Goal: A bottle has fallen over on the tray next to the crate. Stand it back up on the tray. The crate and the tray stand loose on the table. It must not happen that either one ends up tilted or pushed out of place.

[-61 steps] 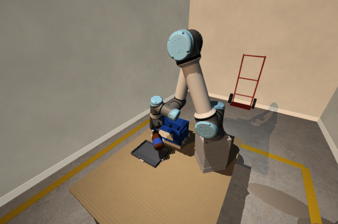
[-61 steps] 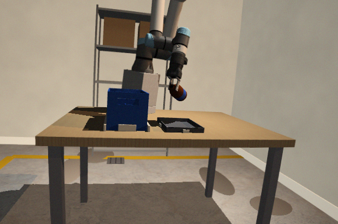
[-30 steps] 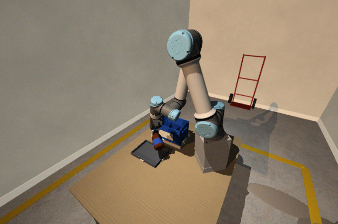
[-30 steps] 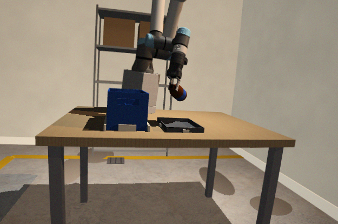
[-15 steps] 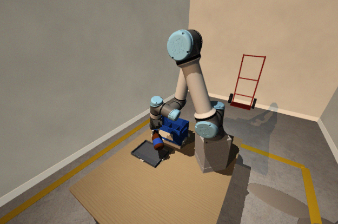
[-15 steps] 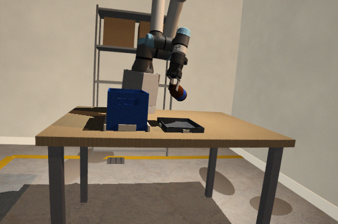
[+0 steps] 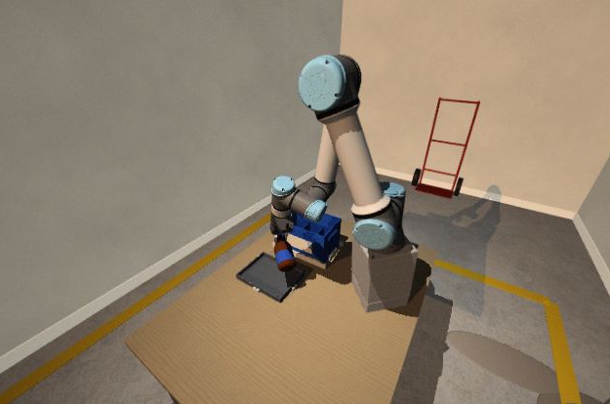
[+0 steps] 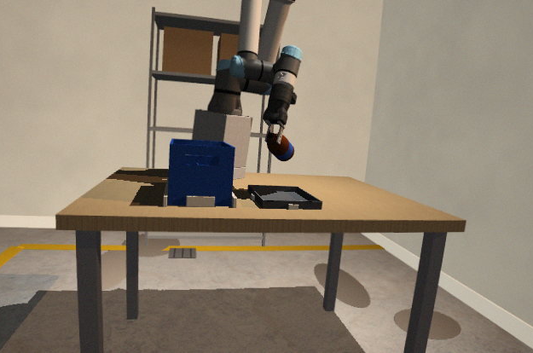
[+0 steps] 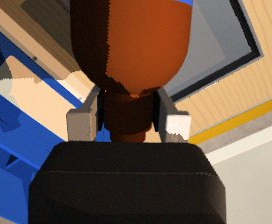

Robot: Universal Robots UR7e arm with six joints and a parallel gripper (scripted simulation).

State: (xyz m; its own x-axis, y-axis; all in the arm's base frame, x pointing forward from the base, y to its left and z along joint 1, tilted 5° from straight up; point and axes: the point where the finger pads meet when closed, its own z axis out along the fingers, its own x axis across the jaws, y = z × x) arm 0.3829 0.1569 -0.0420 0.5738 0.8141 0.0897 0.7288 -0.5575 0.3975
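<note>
The brown bottle lies 40 mm behind my hand, 30 mm to the left of it and 20 mm below it. The rest, counted from my hand: tray (40 mm ahead, 40 mm to the left, 190 mm below); then blue crate (30 mm ahead, 240 mm to the right, 120 mm below).
</note>
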